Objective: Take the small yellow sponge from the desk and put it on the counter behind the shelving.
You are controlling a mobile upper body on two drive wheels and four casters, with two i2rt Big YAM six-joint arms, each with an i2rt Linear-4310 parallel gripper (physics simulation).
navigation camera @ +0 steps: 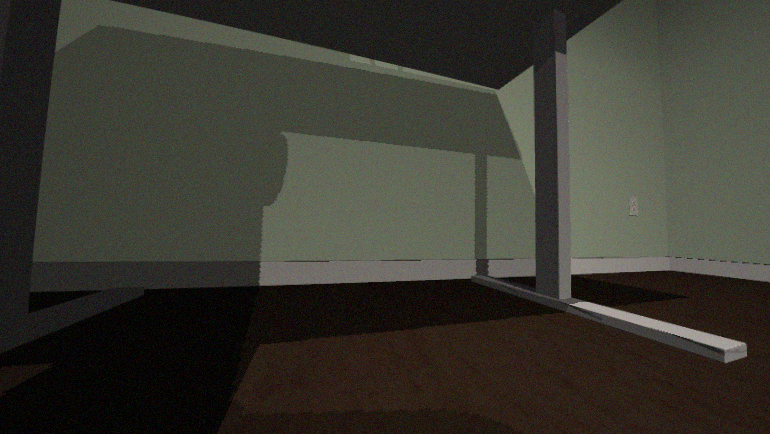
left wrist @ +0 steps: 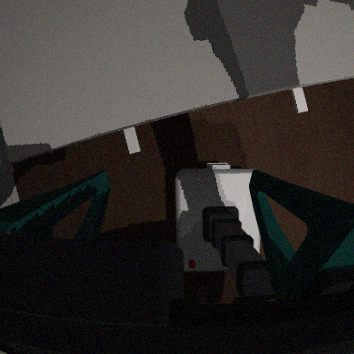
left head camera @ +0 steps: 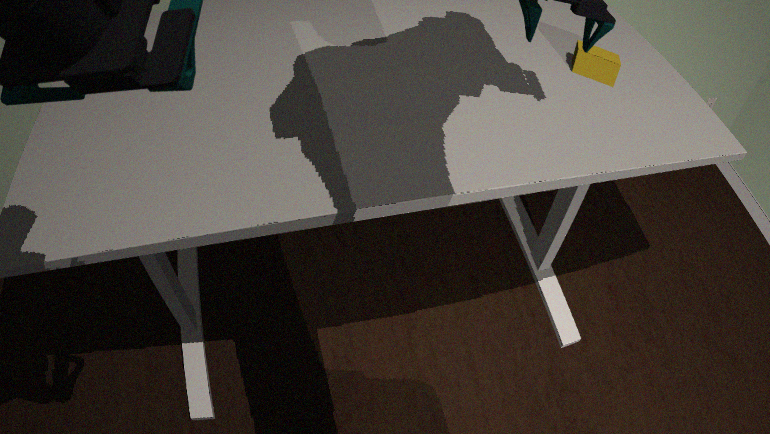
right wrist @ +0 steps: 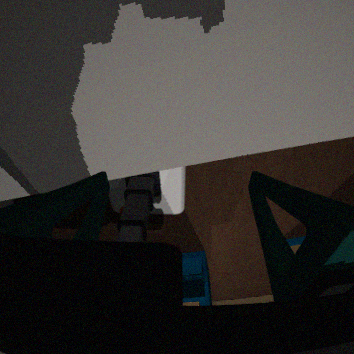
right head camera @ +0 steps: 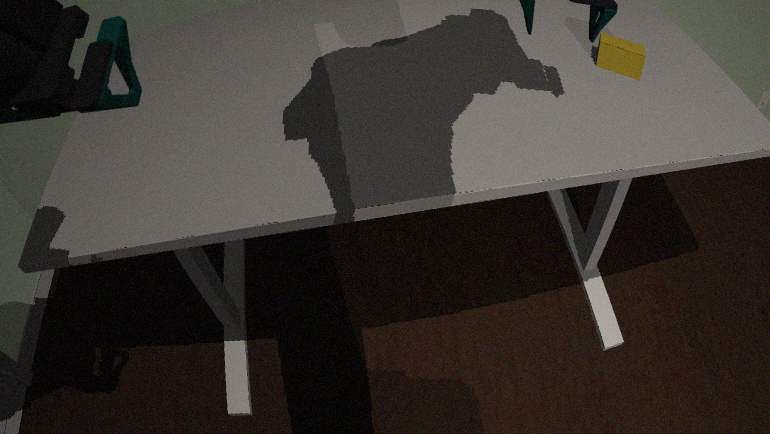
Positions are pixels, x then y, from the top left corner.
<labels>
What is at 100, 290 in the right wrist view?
My right gripper.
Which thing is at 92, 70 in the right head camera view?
My left gripper.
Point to a desk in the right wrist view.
At 126, 94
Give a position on a desk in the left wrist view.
77, 77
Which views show the small yellow sponge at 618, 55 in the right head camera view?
The left head camera view and the right head camera view only.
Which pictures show my left gripper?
The left wrist view, the left head camera view and the right head camera view only.
</labels>
